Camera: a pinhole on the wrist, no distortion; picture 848 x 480 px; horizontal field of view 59.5 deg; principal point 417.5 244.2 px. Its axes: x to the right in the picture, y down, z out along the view. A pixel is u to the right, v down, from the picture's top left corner.
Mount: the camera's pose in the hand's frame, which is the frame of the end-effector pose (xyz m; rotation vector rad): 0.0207 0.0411 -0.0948 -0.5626 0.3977 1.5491
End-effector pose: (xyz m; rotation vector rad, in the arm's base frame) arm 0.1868 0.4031 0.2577 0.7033 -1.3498 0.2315
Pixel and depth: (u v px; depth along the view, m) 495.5 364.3 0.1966
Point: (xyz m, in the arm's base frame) 0.0478 0.5116 0.2853
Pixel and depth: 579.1 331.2 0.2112
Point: 0.0348 0.5344 0.3000
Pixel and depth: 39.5 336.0 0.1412
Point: 0.1023 0.4187 0.2699
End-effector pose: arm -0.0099 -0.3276 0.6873 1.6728 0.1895 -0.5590
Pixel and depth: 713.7 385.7 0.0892
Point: 0.0477 -0.3066 0.7997
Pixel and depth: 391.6 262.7 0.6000
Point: -0.0063 -0.7751 1.0037
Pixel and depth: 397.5 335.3 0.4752
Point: -0.0331 -0.6508 0.9671
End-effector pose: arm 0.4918 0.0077 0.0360 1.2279 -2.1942 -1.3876
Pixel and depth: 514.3 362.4 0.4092
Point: 0.2611 0.2566 0.2153
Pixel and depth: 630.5 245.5 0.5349
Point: 0.1190 0.2776 0.3119
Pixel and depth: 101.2 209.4 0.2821
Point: 0.3113 0.1494 0.0191
